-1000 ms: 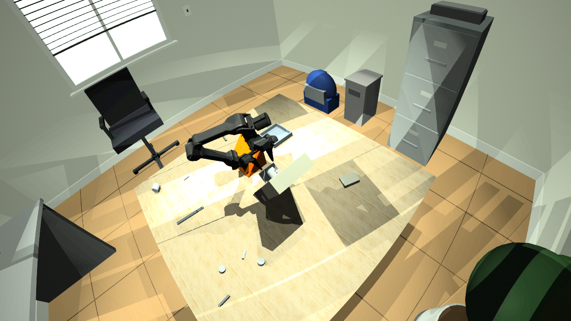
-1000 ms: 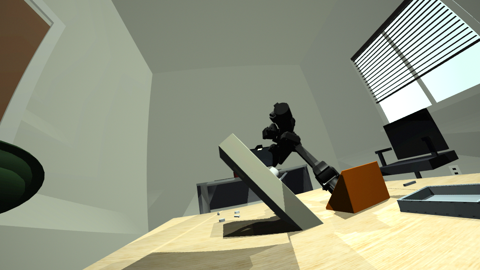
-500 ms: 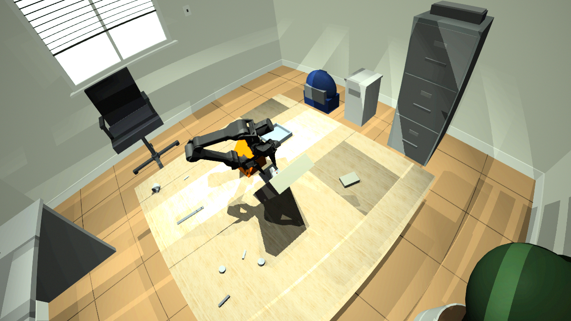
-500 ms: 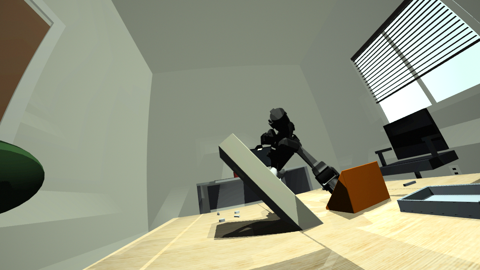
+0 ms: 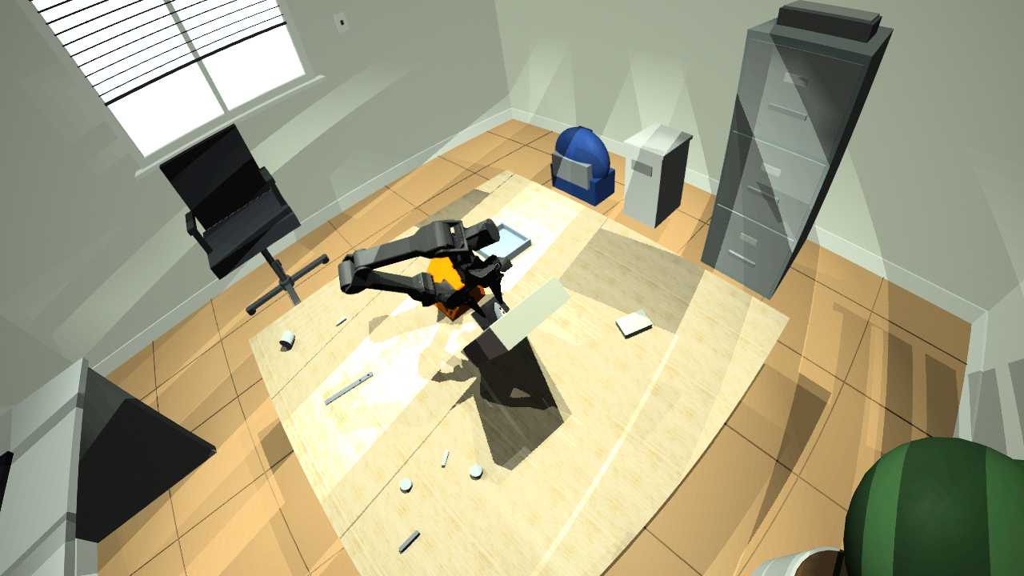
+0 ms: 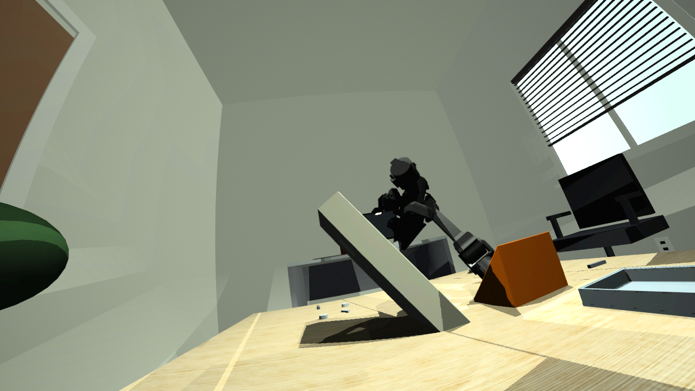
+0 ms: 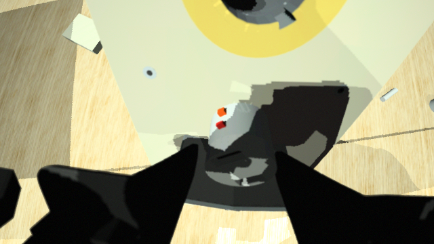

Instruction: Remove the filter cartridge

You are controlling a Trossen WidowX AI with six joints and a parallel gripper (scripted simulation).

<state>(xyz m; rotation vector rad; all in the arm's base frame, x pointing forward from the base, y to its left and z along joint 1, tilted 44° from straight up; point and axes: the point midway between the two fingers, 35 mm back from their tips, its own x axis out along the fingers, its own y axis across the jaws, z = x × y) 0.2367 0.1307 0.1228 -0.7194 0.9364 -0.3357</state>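
The pale service panel lies 4 cm ahead of my gripper tip and 2 cm below it. Also, from my gripper tip: round filter cartridge: right at my gripper tip; then flat white block: 32 cm to the left, 21 cm ahead, 17 cm below; then grey-blue tray: 34 cm behind, 27 cm to the left, 17 cm below.
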